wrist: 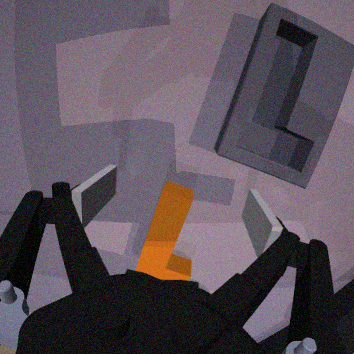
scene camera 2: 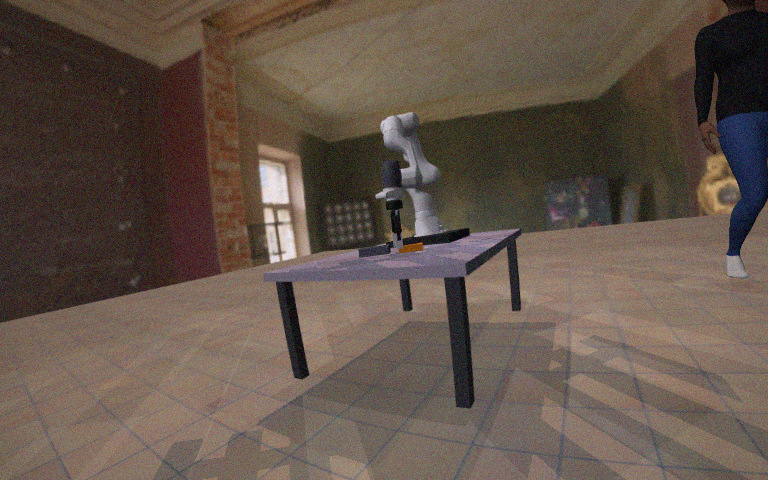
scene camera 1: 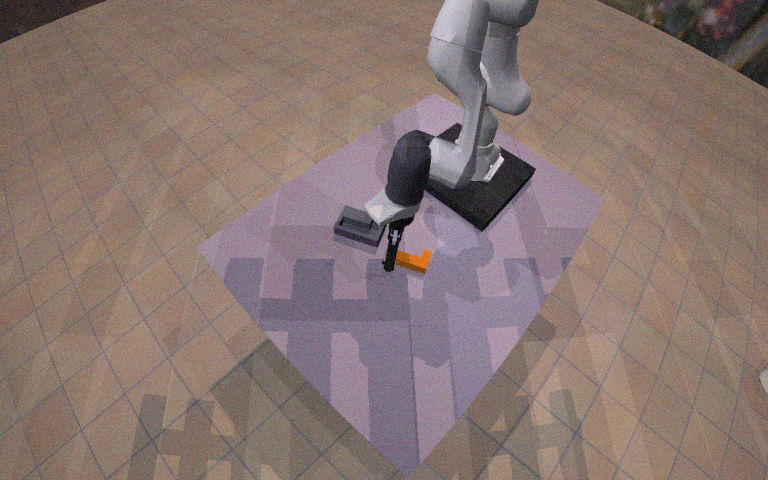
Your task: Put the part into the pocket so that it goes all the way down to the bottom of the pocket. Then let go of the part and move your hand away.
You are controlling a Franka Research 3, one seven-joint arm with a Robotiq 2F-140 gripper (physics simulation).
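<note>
The part is an orange L-shaped block lying flat on the table. The pocket is an L-shaped recess in a dark grey block near the part; in the wrist view it is at the upper right, and the recess holds no part. My gripper is open, low over the table, with nothing between its fingers. In the wrist view the far end of the part shows between the two spread pads, and its short leg is partly hidden behind the gripper body.
The arm's black base plate stands on the pale purple table, behind the part and the grey block. A person stands on the floor at the right of scene camera 2, away from the table.
</note>
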